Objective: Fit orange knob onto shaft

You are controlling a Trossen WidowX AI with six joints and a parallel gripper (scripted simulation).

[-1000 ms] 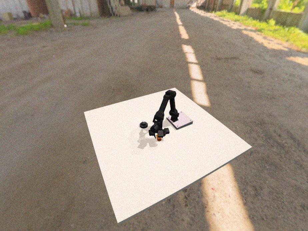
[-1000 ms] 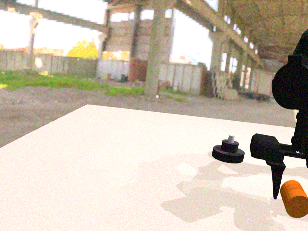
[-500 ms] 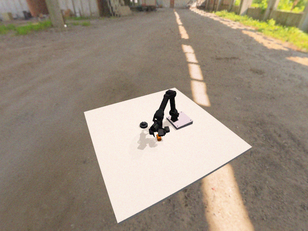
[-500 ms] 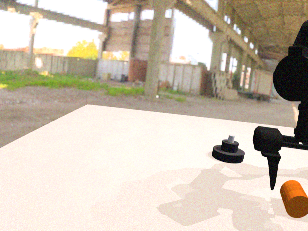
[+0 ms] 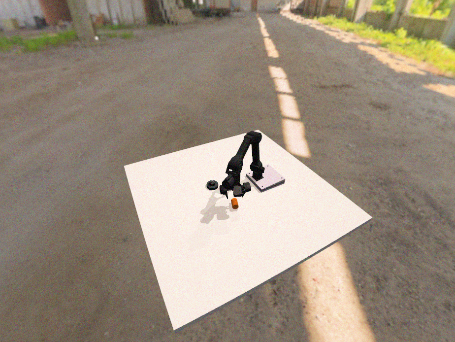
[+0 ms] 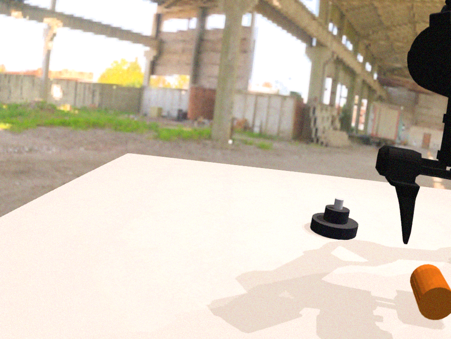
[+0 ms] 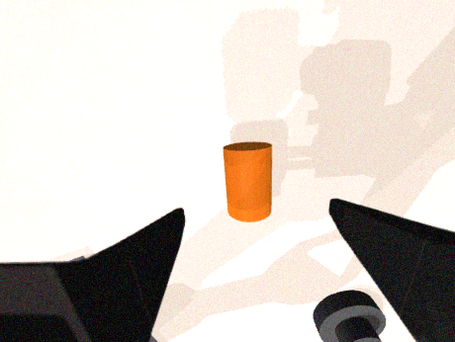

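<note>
Right now my gripper tip is 10 mm short of the orange knob, 10 mm to the right of it and 50 mm above it. From my gripper tip the other things lie so: black round pedestal 30 mm ahead, 240 mm to the right, 40 mm below.
</note>
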